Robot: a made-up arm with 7 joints. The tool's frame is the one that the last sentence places.
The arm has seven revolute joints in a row. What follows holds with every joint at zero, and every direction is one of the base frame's. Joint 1 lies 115 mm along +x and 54 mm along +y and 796 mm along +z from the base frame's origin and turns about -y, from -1.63 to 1.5 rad. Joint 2 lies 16 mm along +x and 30 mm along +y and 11 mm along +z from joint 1 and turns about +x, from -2.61 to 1.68 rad. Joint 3 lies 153 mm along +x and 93 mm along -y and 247 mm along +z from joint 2 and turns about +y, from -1.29 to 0.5 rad. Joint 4 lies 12 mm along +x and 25 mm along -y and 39 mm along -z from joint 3 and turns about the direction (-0.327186, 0.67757, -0.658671), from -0.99 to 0.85 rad. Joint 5 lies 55 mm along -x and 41 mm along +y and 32 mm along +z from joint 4 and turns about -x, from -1.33 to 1.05 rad. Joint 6 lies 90 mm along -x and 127 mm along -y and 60 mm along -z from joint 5 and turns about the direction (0.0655, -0.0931, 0.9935), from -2.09 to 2.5 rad. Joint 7 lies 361 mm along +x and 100 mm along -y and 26 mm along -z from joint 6 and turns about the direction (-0.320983, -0.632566, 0.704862), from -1 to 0.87 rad. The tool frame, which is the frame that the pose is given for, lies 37 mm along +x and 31 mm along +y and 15 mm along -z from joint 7; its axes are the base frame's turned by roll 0.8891, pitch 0.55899 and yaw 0.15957 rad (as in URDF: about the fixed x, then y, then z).
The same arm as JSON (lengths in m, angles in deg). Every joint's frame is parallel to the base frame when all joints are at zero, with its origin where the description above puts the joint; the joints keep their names.
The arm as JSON. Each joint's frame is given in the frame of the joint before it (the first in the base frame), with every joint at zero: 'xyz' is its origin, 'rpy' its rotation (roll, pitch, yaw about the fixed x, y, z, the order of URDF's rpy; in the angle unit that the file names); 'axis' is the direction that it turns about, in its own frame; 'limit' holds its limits. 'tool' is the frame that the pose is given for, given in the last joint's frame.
{"units": {"length": "m", "angle": "deg"}, "joints": [{"name": "joint 1", "type": "revolute", "origin": {"xyz": [0.115, 0.054, 0.796], "rpy": [0.0, 0.0, 0.0]}, "axis": [0.0, -1.0, 0.0], "limit": {"lower": -93.39, "upper": 85.94}}, {"name": "joint 2", "type": "revolute", "origin": {"xyz": [0.016, 0.03, 0.011], "rpy": [0.0, 0.0, 0.0]}, "axis": [1.0, 0.0, 0.0], "limit": {"lower": -149.54, "upper": 96.26}}, {"name": "joint 3", "type": "revolute", "origin": {"xyz": [0.153, -0.093, 0.247], "rpy": [0.0, 0.0, 0.0]}, "axis": [0.0, 1.0, 0.0], "limit": {"lower": -73.91, "upper": 28.65}}, {"name": "joint 4", "type": "revolute", "origin": {"xyz": [0.012, -0.025, -0.039], "rpy": [0.0, 0.0, 0.0]}, "axis": [-0.327186, 0.67757, -0.658671], "limit": {"lower": -56.72, "upper": 48.7}}, {"name": "joint 5", "type": "revolute", "origin": {"xyz": [-0.055, 0.041, 0.032], "rpy": [0.0, 0.0, 0.0]}, "axis": [-1.0, 0.0, 0.0], "limit": {"lower": -76.2, "upper": 60.16}}, {"name": "joint 6", "type": "revolute", "origin": {"xyz": [-0.09, -0.127, -0.06], "rpy": [0.0, 0.0, 0.0]}, "axis": [0.0655, -0.0931, 0.9935], "limit": {"lower": -119.75, "upper": 143.24}}, {"name": "joint 7", "type": "revolute", "origin": {"xyz": [0.361, -0.1, -0.026], "rpy": [0.0, 0.0, 0.0]}, "axis": [-0.320983, -0.632566, 0.704862], "limit": {"lower": -57.3, "upper": 49.85}}], "tool": {"origin": {"xyz": [0.037, 0.031, -0.015], "rpy": [50.94, 32.03, 9.14]}}}
